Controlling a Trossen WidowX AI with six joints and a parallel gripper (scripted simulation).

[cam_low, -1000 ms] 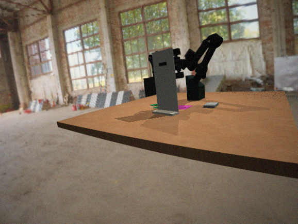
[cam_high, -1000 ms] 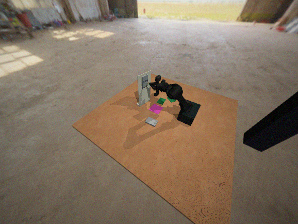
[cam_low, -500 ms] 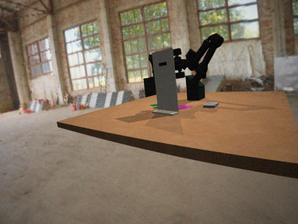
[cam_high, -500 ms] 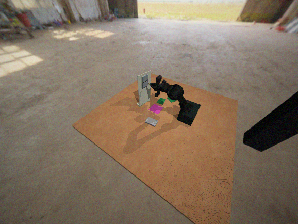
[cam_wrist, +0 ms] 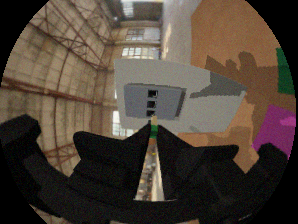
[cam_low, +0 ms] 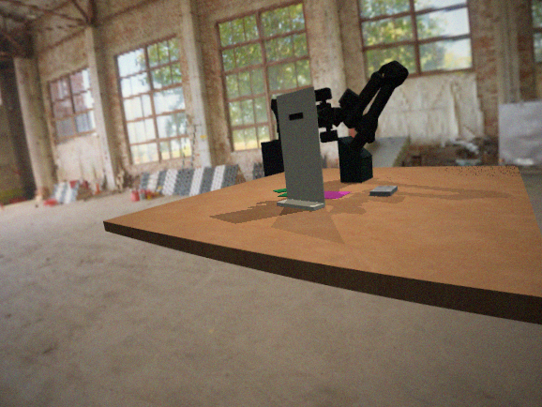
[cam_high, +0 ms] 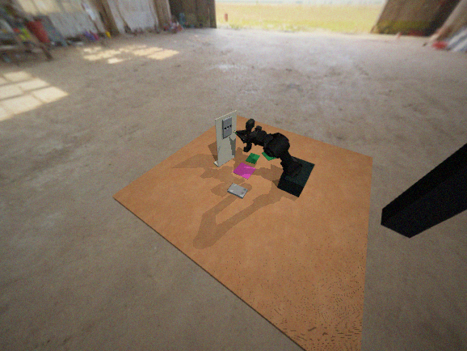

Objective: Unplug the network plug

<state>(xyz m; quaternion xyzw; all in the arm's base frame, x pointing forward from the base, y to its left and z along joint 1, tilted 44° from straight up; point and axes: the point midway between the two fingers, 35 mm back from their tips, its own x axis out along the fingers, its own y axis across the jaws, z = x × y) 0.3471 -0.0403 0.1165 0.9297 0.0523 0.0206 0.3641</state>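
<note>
My gripper tip is 7 cm past the magenta square, 1 cm to the left of it and 28 cm above it. The rest, counted from my gripper tip: upright panel 9 cm ahead, 1 cm to the right, 11 cm below; then plug 1 cm ahead; then grey plate 14 cm behind, 17 cm to the left, 27 cm below.
</note>
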